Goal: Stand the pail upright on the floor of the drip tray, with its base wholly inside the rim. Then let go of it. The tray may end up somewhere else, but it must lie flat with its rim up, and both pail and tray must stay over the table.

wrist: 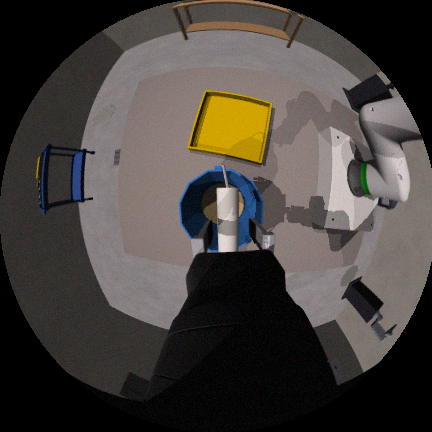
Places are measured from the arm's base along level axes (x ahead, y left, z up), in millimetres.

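Pixels of known places: gripper, fingertip midpoint: (230, 226); arm's base at its link origin: (357, 177).
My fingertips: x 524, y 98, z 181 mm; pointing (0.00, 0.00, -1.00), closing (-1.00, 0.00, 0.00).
For each thing: its middle in the pictures, then the offset to it from my fingertips. "pt": a spot on its surface instead. Level surfaces: height alone.
- blue pail at a spot on its surface: (191, 209) pt dx +98, dy -2, dz -163 mm
- thick white grip at the middle of its body: (227, 221) dx +3, dy -1, dz -21 mm
- yellow drip tray at the middle of its body: (231, 122) dx -34, dy -285, dz -259 mm
- table top at its surface level: dz -273 mm
The blue pail (191, 209) stands upright on the table, apart from the tray, with its open top and tan inner bottom showing. Its wire handle has a thick white grip (228, 207), which lies across the view over the pail's opening. The yellow drip tray (230, 117) lies flat with its rim up, just beyond the pail in the wrist view. My gripper (230, 226) is open, with one finger on each side of the white grip and nothing held. The fingers overlap the near part of the pail in view, and the gripper body hides what is below.
The table top (155, 200) carries the pail and tray. The robot's pale base plate (340, 207) and white arm (385, 165) are at the right. Beyond the table are a blue cart (78, 176) at the left and a wooden rack (235, 28) at the top.
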